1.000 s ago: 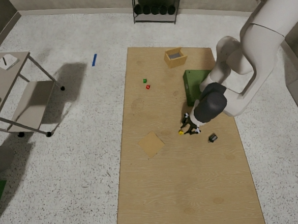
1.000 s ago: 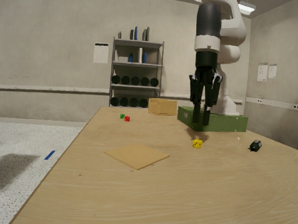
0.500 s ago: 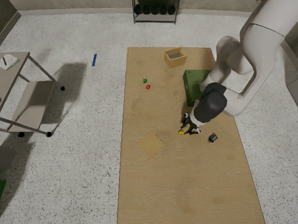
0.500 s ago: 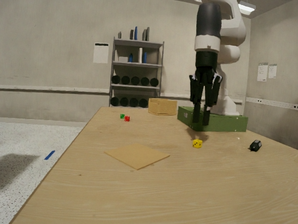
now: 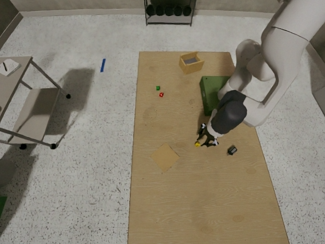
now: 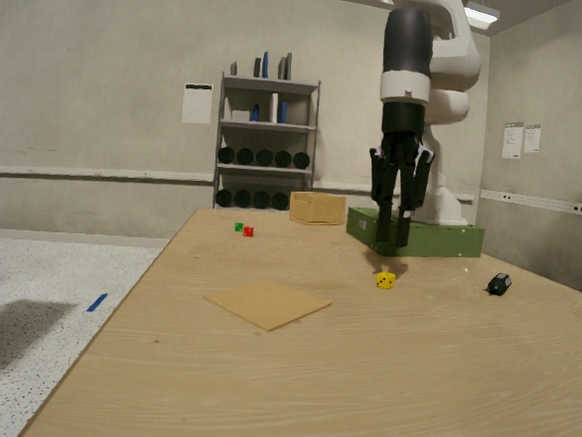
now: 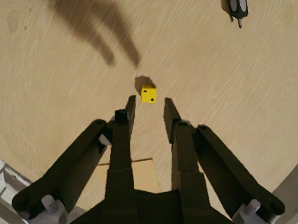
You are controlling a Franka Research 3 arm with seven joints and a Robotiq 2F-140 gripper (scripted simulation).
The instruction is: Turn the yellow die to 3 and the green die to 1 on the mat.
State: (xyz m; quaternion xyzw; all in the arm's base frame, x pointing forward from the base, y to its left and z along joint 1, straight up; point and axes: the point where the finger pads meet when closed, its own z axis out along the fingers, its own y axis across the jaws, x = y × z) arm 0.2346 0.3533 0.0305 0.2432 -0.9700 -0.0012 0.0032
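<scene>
Right now the yellow die is 100 mm below my hand. Also, from my hand: black object: 230 mm behind, 100 mm below, 50 mm to the left; tan mat: 220 mm ahead, 110 mm below, 80 mm to the left; red die: 400 mm to the right, 250 mm ahead, 100 mm below.
</scene>
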